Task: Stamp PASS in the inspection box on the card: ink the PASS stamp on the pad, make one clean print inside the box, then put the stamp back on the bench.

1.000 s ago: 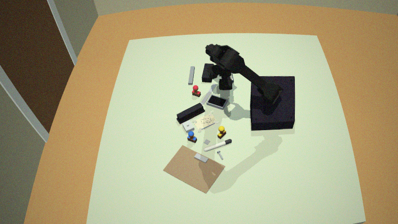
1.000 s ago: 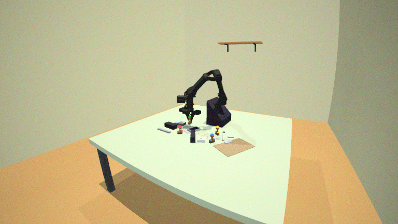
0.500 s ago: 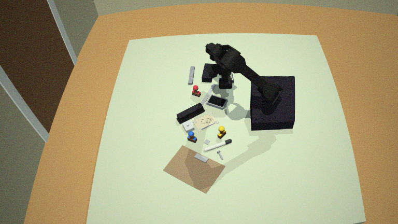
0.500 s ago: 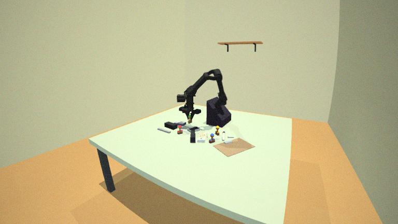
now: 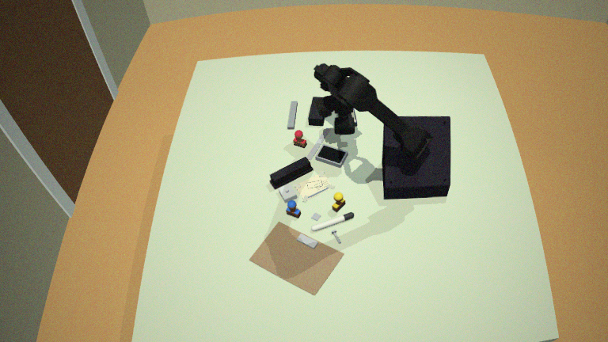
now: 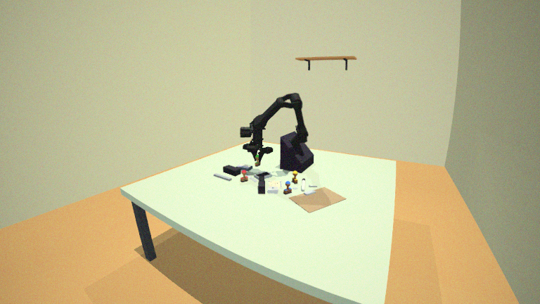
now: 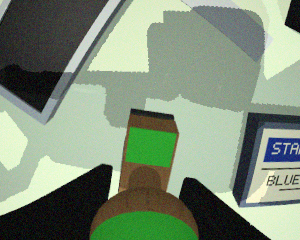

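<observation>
Right now the ink pad is 6 cm to the left of my gripper tip, 6 cm below it and 5 cm ahead of it. Also, from my gripper tip: red stamp 15 cm ahead, 5 cm below; blue-and-white box 11 cm to the right, 6 cm below, 1 cm behind; green stamp right at my gripper tip.
</observation>
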